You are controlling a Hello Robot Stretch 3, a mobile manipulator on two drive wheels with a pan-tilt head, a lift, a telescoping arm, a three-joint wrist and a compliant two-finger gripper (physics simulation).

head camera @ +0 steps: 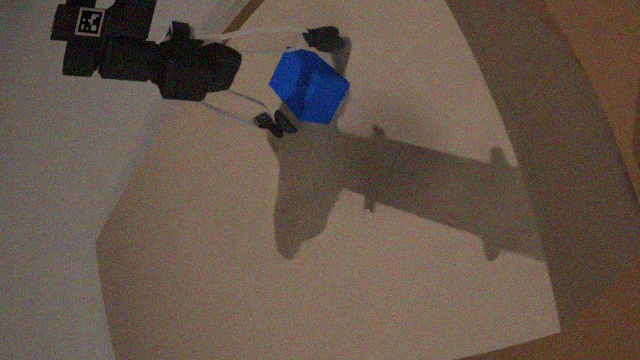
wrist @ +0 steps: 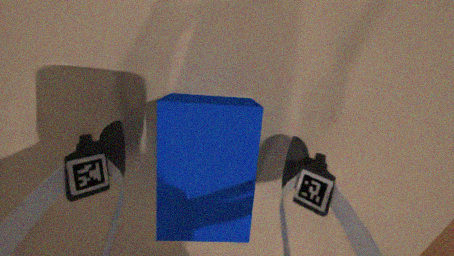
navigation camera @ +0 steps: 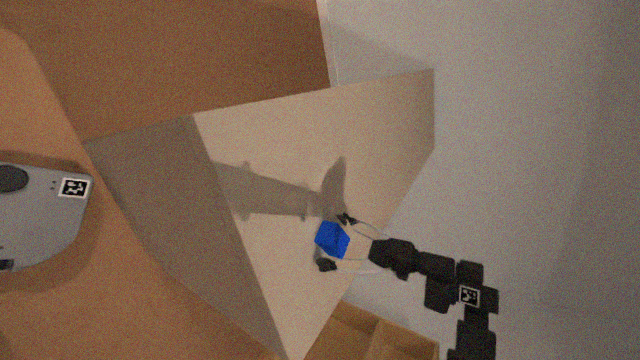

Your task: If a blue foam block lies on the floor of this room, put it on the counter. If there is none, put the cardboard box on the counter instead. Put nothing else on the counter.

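Note:
A blue foam block [head camera: 310,87] [navigation camera: 332,240] [wrist: 207,150] stands on the pale counter top [head camera: 425,290] [navigation camera: 380,110] [wrist: 390,100]. My gripper [head camera: 300,81] [navigation camera: 336,242] [wrist: 207,148] is open around the block, with one finger on each side. In the wrist view a gap shows between each fingertip and the block's sides. The block's underside is hidden. No other object shows on the visible part of the counter. I cannot identify the task's cardboard box for certain in these views.
A light brown open structure with dividers [navigation camera: 360,312] stands beside the counter at the bottom of the navigation view. A grey wall [navigation camera: 525,150] runs along the counter's far side. My base [navigation camera: 40,215] is on the brown floor [navigation camera: 175,50], off the counter's front side.

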